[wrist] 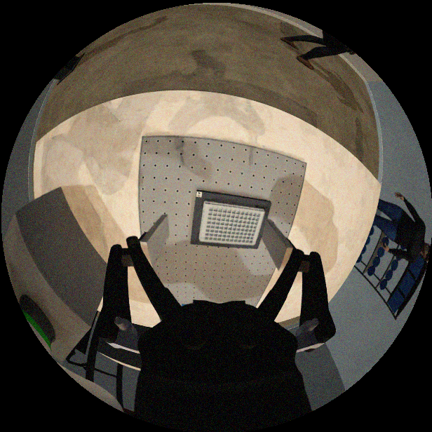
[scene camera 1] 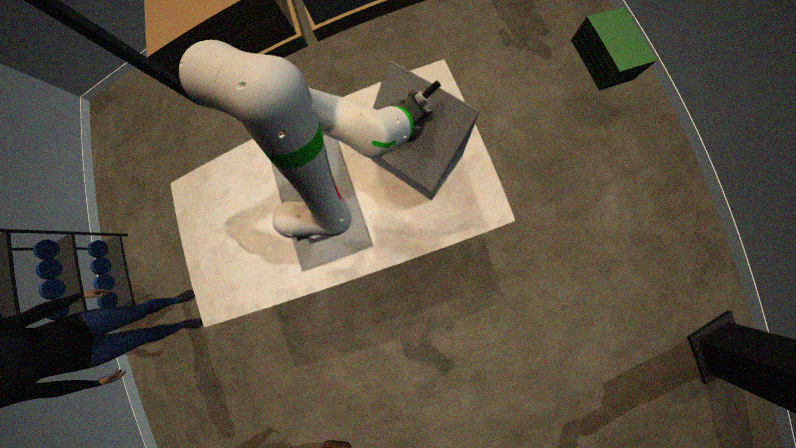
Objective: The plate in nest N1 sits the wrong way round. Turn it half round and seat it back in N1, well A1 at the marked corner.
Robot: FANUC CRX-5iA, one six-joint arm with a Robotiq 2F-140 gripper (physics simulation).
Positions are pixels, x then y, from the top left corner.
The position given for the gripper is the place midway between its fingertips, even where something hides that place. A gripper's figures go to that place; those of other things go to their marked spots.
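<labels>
Gripper (wrist: 216, 227) at 20 cm from the lens; well plate (wrist: 220, 222) at 31 cm from the lens.
</labels>
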